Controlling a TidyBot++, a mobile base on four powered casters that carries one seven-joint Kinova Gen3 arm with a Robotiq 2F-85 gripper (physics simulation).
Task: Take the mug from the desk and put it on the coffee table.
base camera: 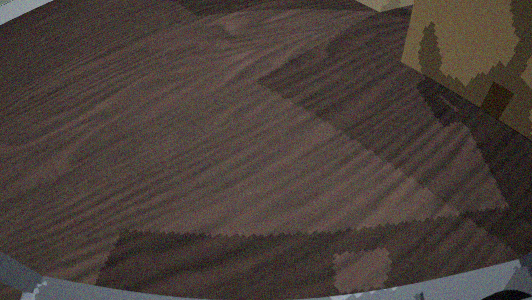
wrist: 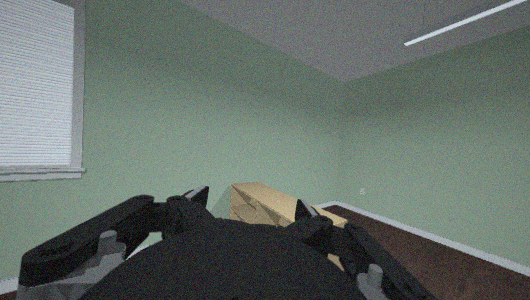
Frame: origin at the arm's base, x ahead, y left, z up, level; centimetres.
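Seen in the pictures: gripper, fingertip midpoint: (wrist: 252, 202).
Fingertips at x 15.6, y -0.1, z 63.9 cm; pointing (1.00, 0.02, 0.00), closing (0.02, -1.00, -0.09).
Pixels of each thing's top centre, then the offset from my fingertips to it. "spot": a spot on its surface instead. Level surfaces: height alone.
- furniture, surface spot: (base camera: 466, 45) spot: dz -92.5, dx +38.7, dy -37.0 cm
- Dark wood floor, surface height: dz -103.5 cm
- window with blinds, surface spot: (wrist: 68, 91) spot: dz +36.8, dx +108.0, dy +145.7 cm
My gripper (wrist: 252, 202) is open and empty in the wrist view, with its dark fingers spread wide at the bottom of the frame. It is raised and faces a green wall and the ceiling. No mug, desk or coffee table shows in either view. A tan wooden piece of furniture (wrist: 264, 203) stands against the wall beyond the fingers; I cannot tell what it is. The base camera shows a tan piece of furniture (base camera: 466, 45) at the top right corner.
Dark wood floor (base camera: 207, 136) (wrist: 403, 247) fills the base camera view, crossed by shadows. A white baseboard (wrist: 393, 224) runs along the right wall. A window with blinds (wrist: 68, 91) is at the far left. The base's grey rim (base camera: 454, 284) shows at the bottom.
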